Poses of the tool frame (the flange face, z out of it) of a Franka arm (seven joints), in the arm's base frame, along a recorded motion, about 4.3 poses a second.
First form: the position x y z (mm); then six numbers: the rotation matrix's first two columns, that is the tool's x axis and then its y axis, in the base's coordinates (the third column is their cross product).
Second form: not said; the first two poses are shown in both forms.
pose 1, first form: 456 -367 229 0.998 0.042 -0.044 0.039 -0.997 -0.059
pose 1, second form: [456 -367 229], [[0.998 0.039 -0.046], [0.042 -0.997 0.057], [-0.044 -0.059 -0.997]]
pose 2, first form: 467 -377 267 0.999 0.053 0.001 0.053 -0.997 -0.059
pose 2, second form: [467 -377 267], [[0.999 0.053 -0.002], [0.053 -0.997 0.059], [0.001 -0.059 -0.999]]
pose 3, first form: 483 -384 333 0.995 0.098 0.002 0.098 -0.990 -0.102
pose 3, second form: [483 -384 333], [[0.995 0.098 -0.008], [0.098 -0.990 0.102], [0.002 -0.102 -0.995]]
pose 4, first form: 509 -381 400 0.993 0.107 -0.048 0.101 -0.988 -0.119
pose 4, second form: [509 -381 400], [[0.993 0.101 -0.060], [0.107 -0.988 0.113], [-0.048 -0.119 -0.992]]
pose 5, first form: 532 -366 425 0.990 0.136 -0.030 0.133 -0.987 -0.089
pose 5, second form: [532 -366 425], [[0.990 0.133 -0.042], [0.136 -0.987 0.084], [-0.030 -0.089 -0.995]]
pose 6, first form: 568 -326 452 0.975 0.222 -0.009 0.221 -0.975 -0.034
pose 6, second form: [568 -326 452], [[0.975 0.221 -0.016], [0.222 -0.975 0.031], [-0.009 -0.034 -1.000]]
